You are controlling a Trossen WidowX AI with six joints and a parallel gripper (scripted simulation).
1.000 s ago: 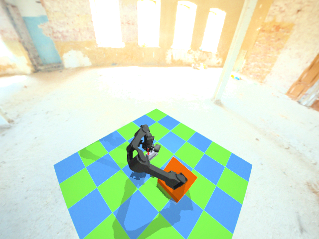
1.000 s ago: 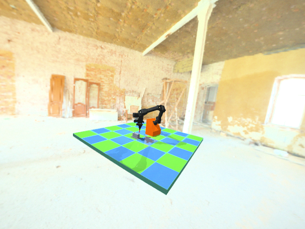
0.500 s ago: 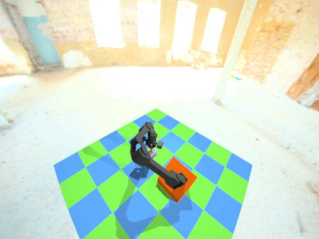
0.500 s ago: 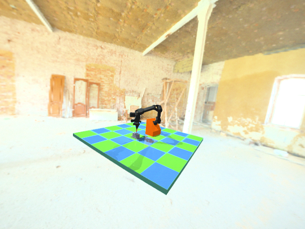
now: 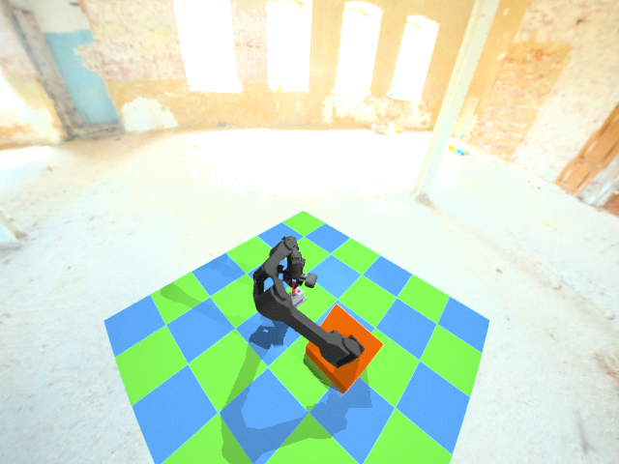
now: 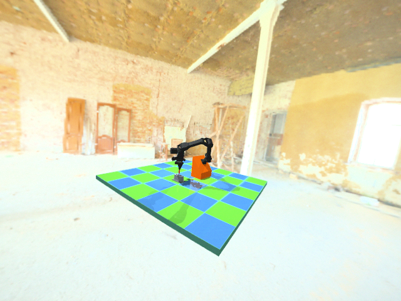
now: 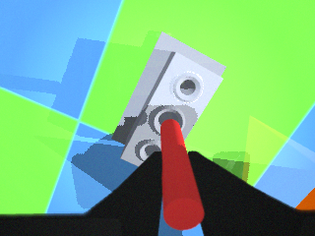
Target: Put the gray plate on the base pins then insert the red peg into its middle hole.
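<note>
My gripper tip is now right at the red peg. Round my gripper tip: gray plate: 70 mm below; then gray base: 110 mm below.
</note>
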